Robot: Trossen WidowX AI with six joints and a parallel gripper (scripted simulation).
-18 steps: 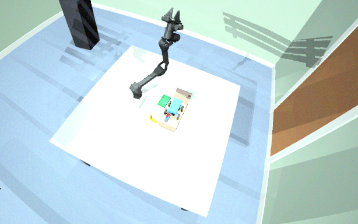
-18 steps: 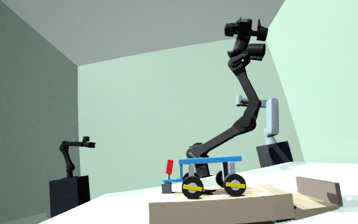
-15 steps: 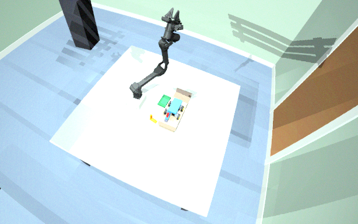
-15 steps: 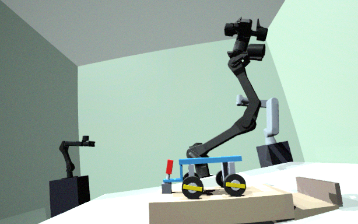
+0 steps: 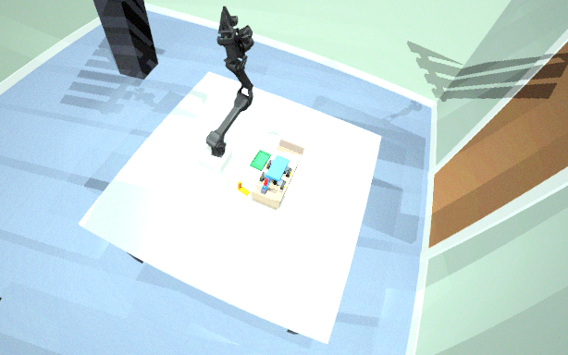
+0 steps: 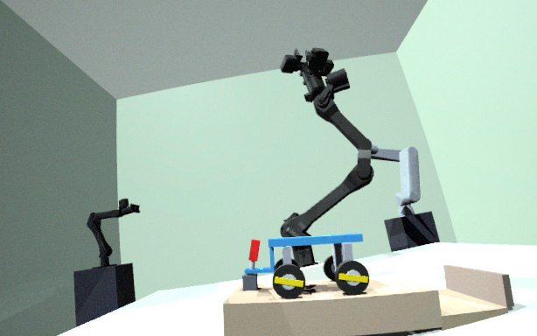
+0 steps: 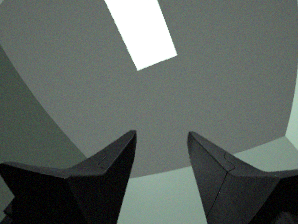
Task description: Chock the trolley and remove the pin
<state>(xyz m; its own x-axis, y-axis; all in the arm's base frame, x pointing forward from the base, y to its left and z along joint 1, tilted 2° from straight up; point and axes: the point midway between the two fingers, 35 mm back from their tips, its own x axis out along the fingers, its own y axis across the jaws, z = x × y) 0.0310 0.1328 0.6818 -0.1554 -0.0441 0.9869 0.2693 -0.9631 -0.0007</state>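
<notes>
My gripper tip is 190 mm short of the yellow chock, 270 mm to the left of it and 770 mm above it. Round my gripper tip: red-headed stop pin 300 mm ahead, 280 mm to the right, 660 mm below; trolley 330 mm ahead, 180 mm to the right, 670 mm below; dark end wall 370 mm ahead, 80 mm to the left, 760 mm below.
</notes>
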